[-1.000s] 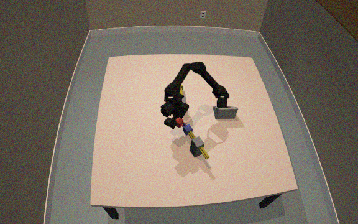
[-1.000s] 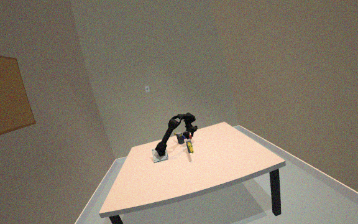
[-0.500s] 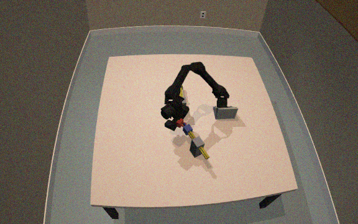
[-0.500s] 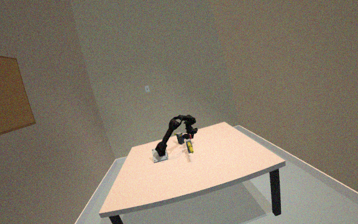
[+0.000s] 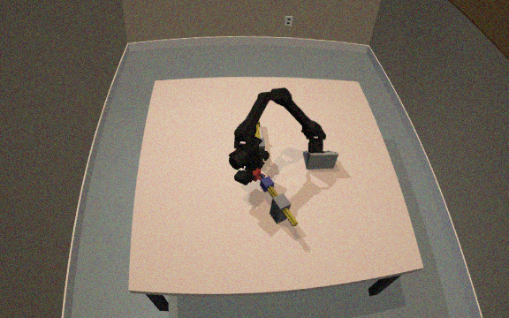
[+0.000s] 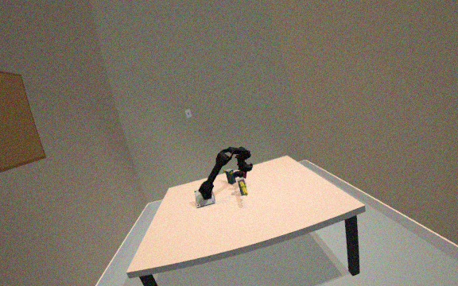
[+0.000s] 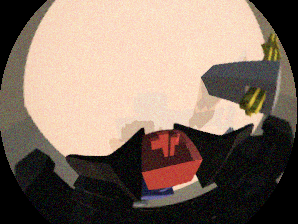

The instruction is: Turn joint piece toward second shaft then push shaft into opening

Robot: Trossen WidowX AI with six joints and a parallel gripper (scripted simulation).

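Right now the red joint piece is 10 mm behind my gripper tip, 10 mm to the left of it and 40 mm above it.
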